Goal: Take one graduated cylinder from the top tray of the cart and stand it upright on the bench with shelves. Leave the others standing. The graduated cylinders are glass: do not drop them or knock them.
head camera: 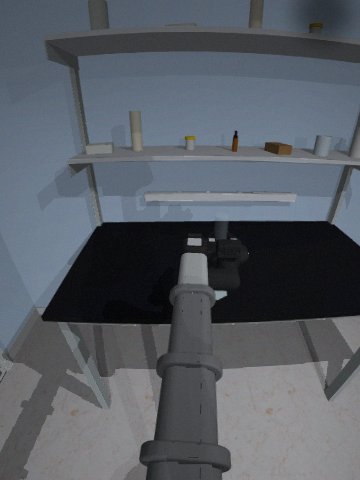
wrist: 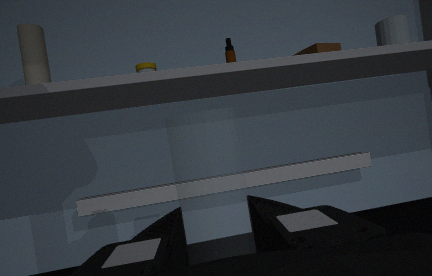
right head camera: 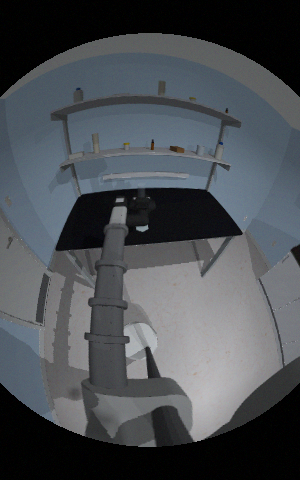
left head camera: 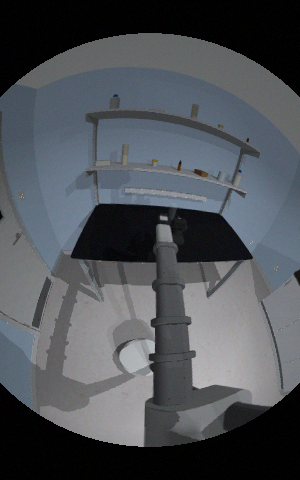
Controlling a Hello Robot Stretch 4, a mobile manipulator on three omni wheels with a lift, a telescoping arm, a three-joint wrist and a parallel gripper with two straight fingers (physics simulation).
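Frame: origin at the robot's base, x ahead, y left, z up, level; millimetres.
Where they show: gripper, fingertip midpoint: (head camera: 220, 233) (wrist: 216, 220) (right head camera: 140, 194) (left head camera: 171, 213); robot's base, origin of the base link: (right head camera: 137, 339) (left head camera: 140, 356).
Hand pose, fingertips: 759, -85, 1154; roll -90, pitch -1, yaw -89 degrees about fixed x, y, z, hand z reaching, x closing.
Observation:
Things, the pixels of their top centre, and the offset from my fingertips, as dx, dy, dz.
- beige cylinder, middle of its top: (wrist: 30, 28) (head camera: 134, 110) (left head camera: 125, 143) (right head camera: 94, 132) +465, +373, +368
- yellow-capped jar, middle of its top: (wrist: 145, 65) (head camera: 190, 136) +482, +120, +250
- amber bottle, middle of its top: (wrist: 228, 38) (head camera: 236, 130) +461, -90, +282
- brown box, middle of its top: (wrist: 311, 51) (head camera: 278, 143) (left head camera: 201, 170) +478, -300, +230
A clear, faint graduated cylinder (head camera: 221, 226) (left head camera: 172, 212) (right head camera: 141, 191) (wrist: 207, 150) stands roughly upright between the two dark fingers of my gripper (head camera: 222, 240) (wrist: 216, 220). The gripper is shut on it. In the head view they are over the rear middle of the black top of the bench with shelves (head camera: 130, 270) (left head camera: 115, 235) (right head camera: 190, 215). The cylinder's lower end is hidden by the gripper, so I cannot tell whether it touches the bench. The cart and the other graduated cylinders do not show.
The lower shelf (head camera: 165, 155) (wrist: 150, 90) crosses behind and above the gripper. It bears a beige cylinder (head camera: 136, 132), a yellow-capped jar (head camera: 190, 143), an amber bottle (head camera: 235, 143) and a brown box (head camera: 278, 148). A white rail (head camera: 220, 197) (wrist: 300, 168) runs along the wall below it.

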